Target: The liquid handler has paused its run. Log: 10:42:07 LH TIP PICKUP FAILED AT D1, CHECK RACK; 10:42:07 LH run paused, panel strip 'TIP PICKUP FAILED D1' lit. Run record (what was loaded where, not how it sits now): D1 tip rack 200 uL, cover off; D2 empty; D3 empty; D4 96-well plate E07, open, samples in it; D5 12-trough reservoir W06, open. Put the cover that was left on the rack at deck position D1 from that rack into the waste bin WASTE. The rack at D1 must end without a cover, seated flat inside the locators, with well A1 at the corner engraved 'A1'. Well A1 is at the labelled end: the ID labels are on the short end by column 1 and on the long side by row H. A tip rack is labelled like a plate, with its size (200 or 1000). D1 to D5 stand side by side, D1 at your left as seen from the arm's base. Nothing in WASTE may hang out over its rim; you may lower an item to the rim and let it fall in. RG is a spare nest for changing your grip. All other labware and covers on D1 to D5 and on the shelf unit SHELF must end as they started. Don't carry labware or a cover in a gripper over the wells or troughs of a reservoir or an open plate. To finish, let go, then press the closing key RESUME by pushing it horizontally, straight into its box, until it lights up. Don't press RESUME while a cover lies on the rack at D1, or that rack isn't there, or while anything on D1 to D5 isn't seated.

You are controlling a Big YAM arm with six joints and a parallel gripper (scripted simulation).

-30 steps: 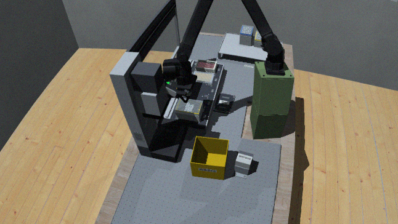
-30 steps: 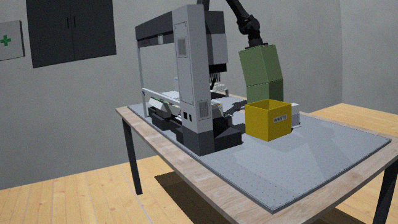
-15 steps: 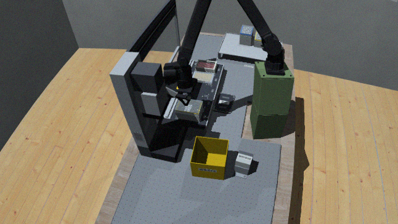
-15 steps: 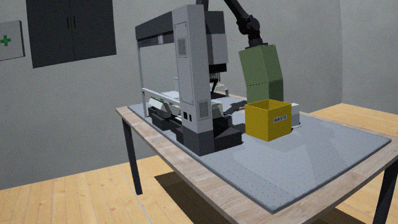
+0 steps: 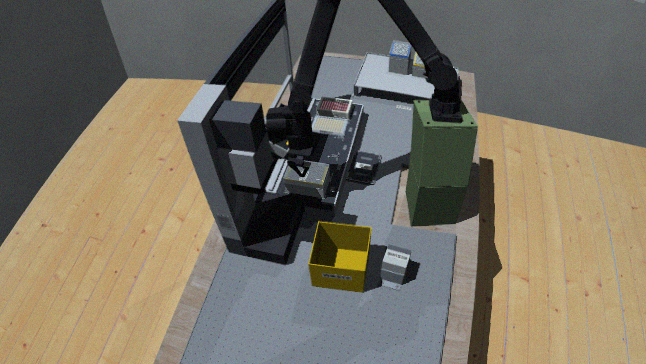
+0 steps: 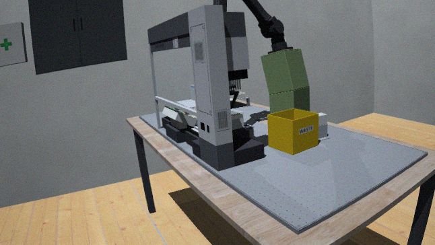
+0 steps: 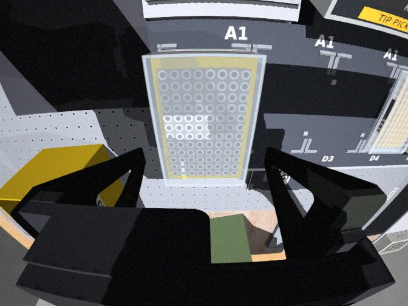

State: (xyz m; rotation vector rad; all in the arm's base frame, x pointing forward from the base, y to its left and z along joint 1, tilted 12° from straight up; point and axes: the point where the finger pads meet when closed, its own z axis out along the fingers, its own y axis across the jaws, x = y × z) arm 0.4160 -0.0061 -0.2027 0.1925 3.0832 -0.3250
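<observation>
The clear cover lies 4 cm below my hand. The rest, counted from my hand: yellow tip rack (1 cm ahead, 6 cm below); then yellow waste bin (13 cm behind, 27 cm to the left, 12 cm below); then head (10 cm ahead, 20 cm to the left, 23 cm above).
</observation>
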